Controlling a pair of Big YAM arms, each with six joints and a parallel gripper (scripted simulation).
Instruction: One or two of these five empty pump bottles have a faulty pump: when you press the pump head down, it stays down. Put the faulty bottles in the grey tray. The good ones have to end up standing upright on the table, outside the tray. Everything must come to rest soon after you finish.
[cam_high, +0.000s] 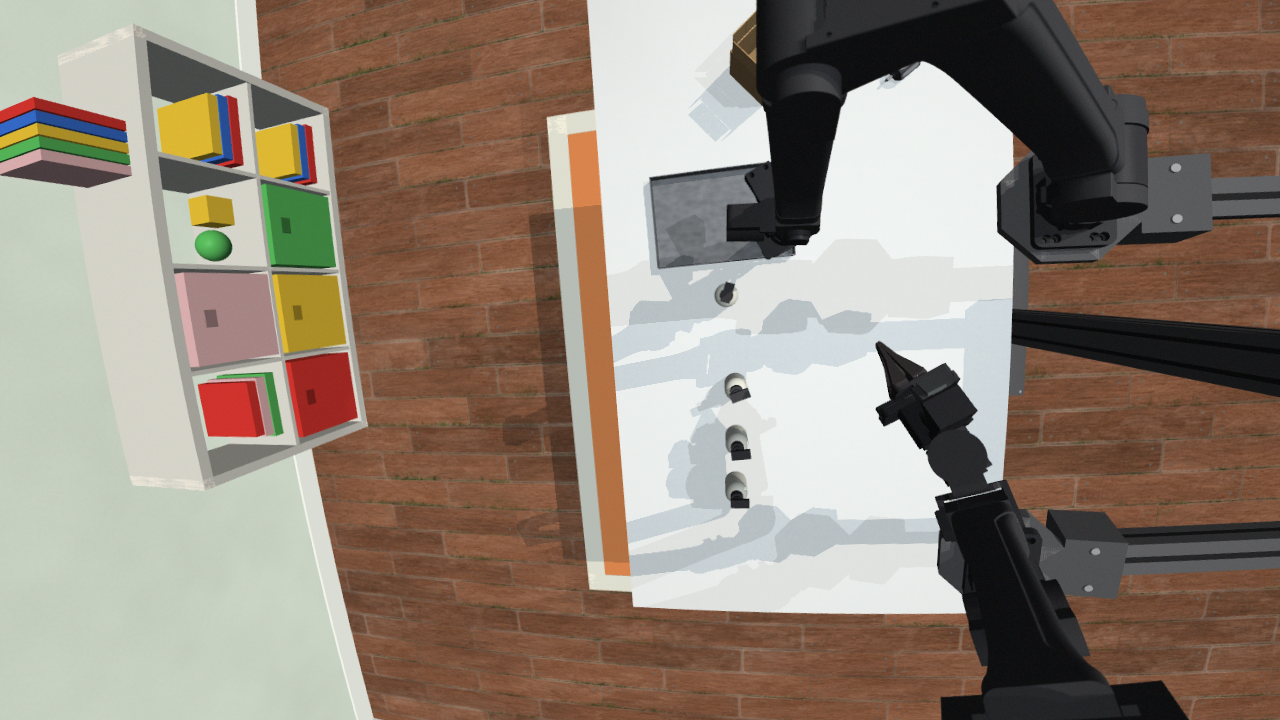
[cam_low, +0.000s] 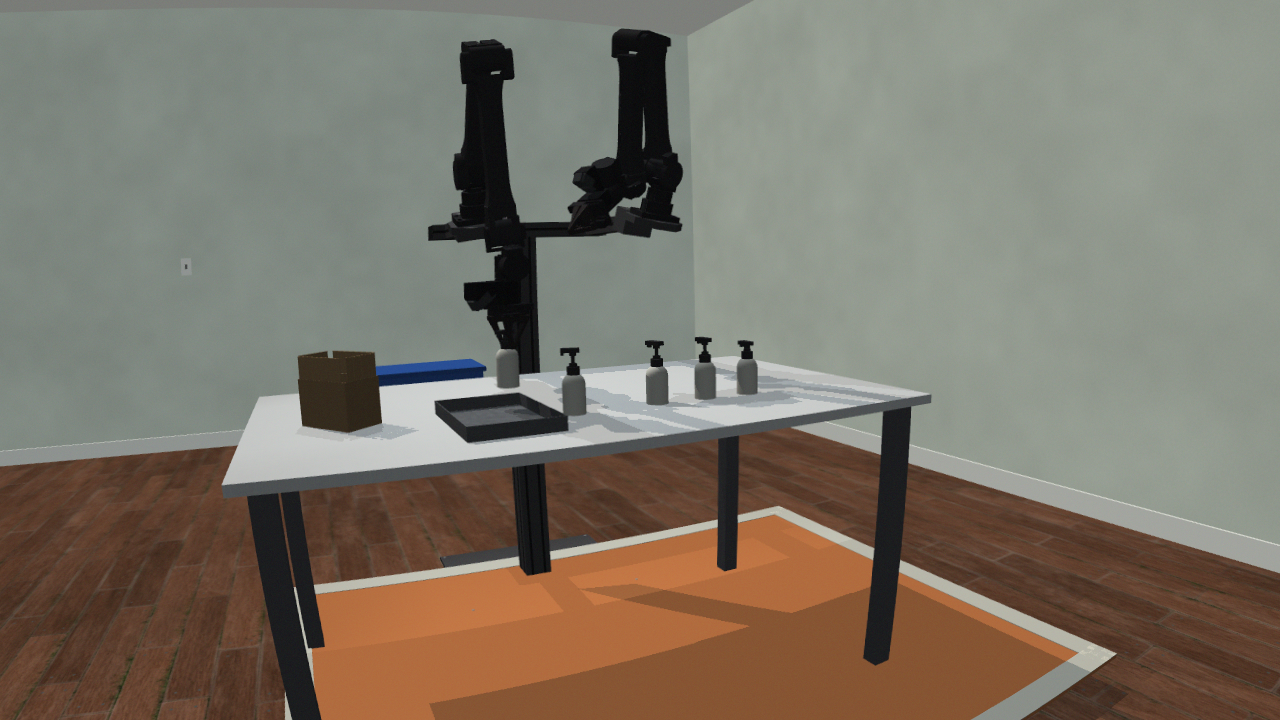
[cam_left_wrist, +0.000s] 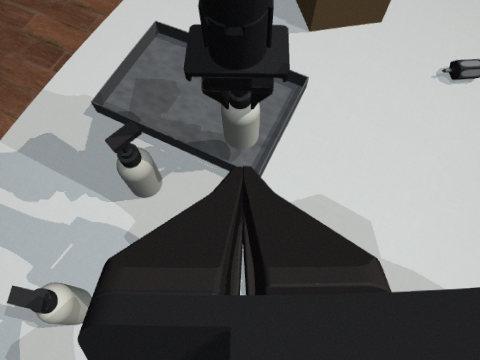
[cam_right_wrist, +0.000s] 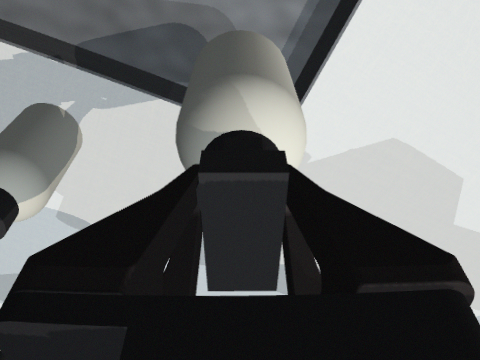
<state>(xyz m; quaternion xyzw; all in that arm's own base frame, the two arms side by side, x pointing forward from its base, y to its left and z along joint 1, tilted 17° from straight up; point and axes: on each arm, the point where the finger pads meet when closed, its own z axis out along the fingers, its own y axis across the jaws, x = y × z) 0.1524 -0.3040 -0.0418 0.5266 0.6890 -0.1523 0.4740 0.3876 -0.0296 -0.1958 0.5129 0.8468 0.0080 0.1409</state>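
Now: right hand 11 cm short of the grey tray, 5 cm to the left of it and 14 cm above it.
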